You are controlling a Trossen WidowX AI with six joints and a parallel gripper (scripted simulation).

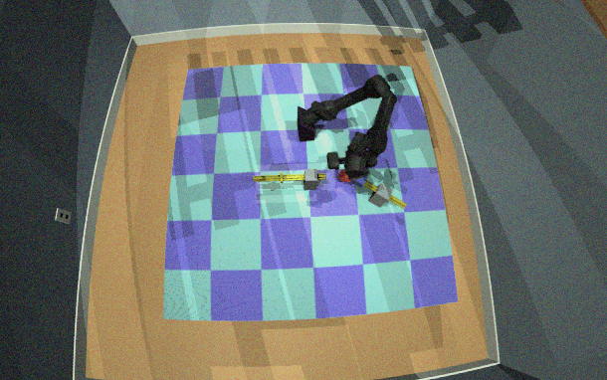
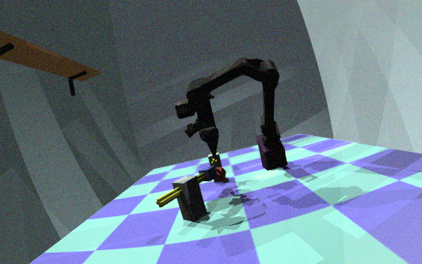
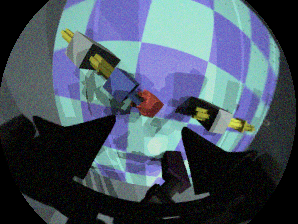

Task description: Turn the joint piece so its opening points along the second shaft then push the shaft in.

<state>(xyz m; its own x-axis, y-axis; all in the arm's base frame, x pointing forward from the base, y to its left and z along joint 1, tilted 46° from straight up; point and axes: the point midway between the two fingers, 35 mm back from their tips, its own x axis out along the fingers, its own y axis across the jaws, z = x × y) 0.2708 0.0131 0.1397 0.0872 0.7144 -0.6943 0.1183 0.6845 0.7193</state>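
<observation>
Now: the reddish joint piece 80 mm below my gripper tip, 10 mm to the left of it and 10 mm ahead of it.
</observation>
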